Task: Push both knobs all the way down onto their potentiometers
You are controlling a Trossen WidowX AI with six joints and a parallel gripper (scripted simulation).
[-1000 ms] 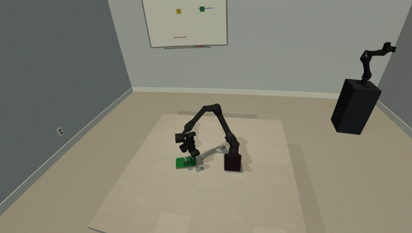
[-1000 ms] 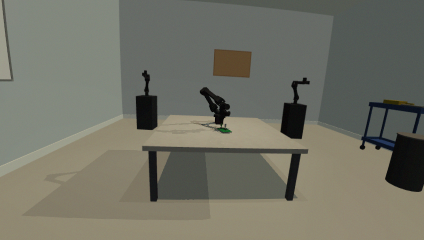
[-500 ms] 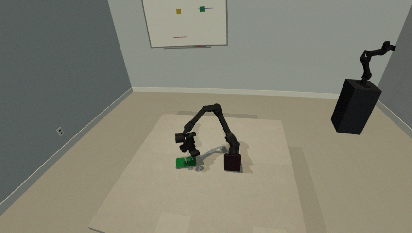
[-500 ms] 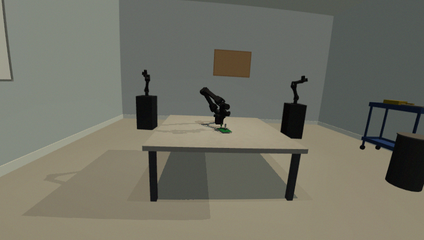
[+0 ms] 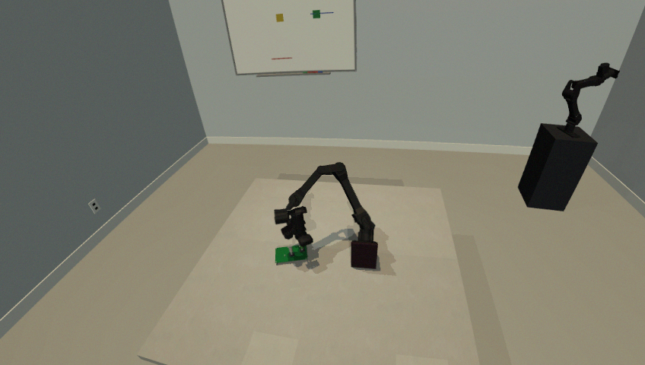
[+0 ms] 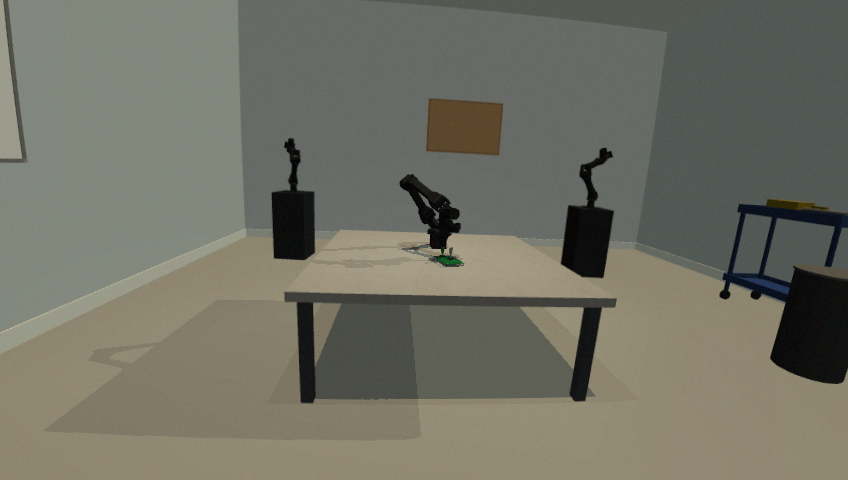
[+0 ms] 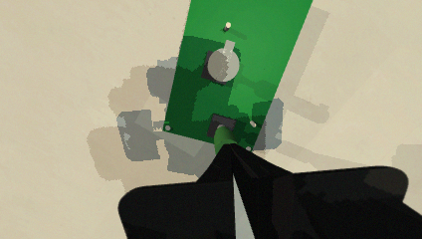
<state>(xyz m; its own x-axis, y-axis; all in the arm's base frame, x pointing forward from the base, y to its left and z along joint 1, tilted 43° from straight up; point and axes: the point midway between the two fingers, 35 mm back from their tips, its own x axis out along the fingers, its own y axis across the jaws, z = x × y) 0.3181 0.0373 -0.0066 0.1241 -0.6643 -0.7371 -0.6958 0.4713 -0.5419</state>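
Now: the green knob 2 cm below my gripper tip. The rest, counted from my gripper tip: white knob (4 cm to the left, 4 cm ahead, 1 cm below).
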